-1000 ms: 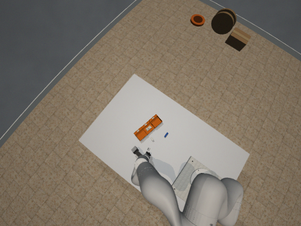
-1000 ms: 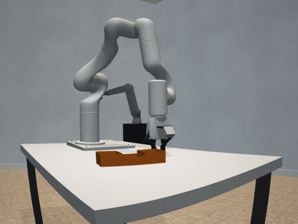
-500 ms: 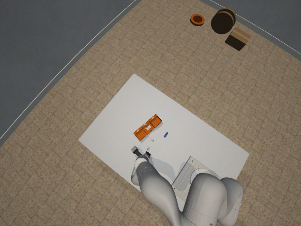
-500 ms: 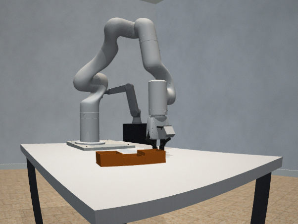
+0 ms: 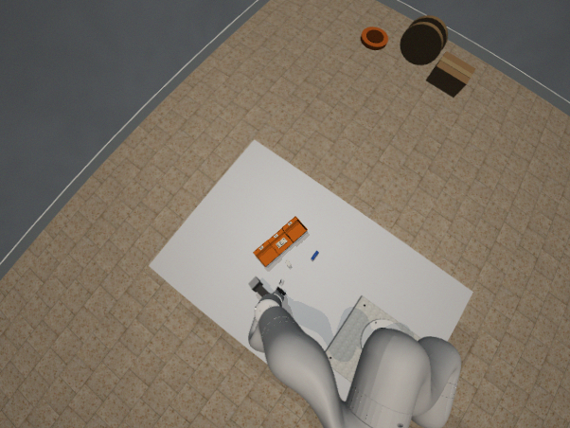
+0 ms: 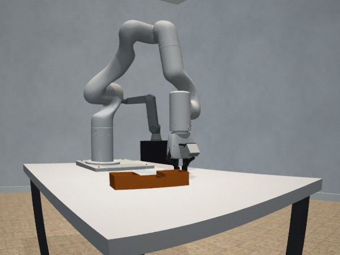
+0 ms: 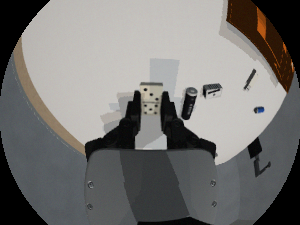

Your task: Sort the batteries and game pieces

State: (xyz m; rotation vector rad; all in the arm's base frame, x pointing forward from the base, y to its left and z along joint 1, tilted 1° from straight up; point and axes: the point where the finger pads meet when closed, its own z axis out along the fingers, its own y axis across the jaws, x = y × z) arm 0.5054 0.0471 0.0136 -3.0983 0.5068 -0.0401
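My hand is 20 mm past the black battery, 50 mm to the left of it and 20 mm above it. Round my hand: blue battery (90 mm behind, 250 mm to the right, 20 mm below); bin (80 mm ahead, 240 mm to the right).
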